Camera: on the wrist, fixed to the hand. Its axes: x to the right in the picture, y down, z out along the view.
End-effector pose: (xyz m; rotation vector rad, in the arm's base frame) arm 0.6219 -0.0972 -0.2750 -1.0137 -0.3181 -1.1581
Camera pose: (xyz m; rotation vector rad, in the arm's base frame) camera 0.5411 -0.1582 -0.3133 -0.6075 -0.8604 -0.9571
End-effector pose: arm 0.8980 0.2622 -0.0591 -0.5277 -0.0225 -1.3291
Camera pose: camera 0.8172 0.2409 -0.1278 -0.1729 -0.6294 -1.2863
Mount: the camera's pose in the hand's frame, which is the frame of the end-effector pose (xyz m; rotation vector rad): -0.0226 -0.0535 -0.0913 0.5932 -0.2352 -0.1137
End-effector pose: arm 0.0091 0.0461 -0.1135 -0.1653 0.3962 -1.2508
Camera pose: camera -0.0789 0.0591 -0.1751 0.1739 -0.1968 -1.3924
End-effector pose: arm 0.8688 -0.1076 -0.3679 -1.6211 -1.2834 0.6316
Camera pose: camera 0.9136 -0.1605 -0.2848 -1.0023 -1.1923 1.0399
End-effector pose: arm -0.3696 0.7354 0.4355 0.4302 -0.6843 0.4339
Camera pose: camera -0.3117 0.7324 0.3441 1.0891 -0.7482 0.4799
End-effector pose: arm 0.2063 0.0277 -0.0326 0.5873 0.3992 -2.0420
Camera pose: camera 0.1926 0.1160 -0.0936 0.6712 -0.3355 -2.3111
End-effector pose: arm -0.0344 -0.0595 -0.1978 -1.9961 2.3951 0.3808
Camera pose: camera 0.0358 -0.0632 -0.1156 -1.6913 1.9372 -0.0908
